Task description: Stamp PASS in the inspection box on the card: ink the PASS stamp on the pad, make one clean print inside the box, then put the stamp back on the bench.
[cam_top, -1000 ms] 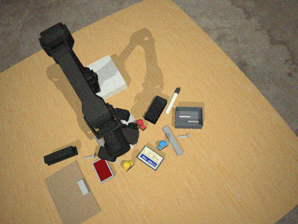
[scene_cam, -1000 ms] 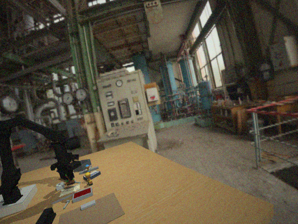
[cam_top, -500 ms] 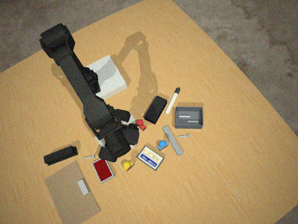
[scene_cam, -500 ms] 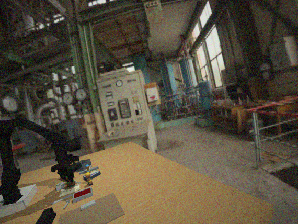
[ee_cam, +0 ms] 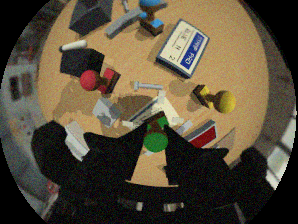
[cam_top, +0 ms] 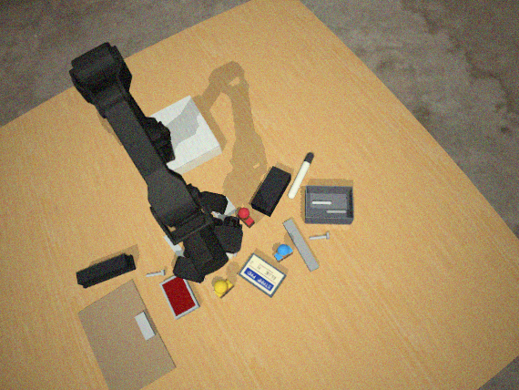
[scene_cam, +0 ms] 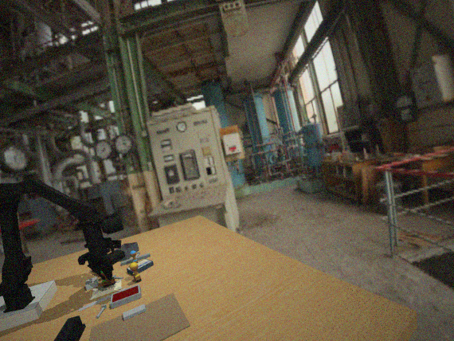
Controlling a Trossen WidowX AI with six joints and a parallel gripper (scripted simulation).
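Now: the cream card 30 mm below my gripper tip, 10 mm to the right of it and 10 mm behind it. From my gripper tip the other things lie so: yellow stamp: 100 mm ahead, 10 mm below; then green-knobbed stamp: right at my gripper tip; then red stamp: 100 mm to the left, 40 mm behind, 10 mm below.
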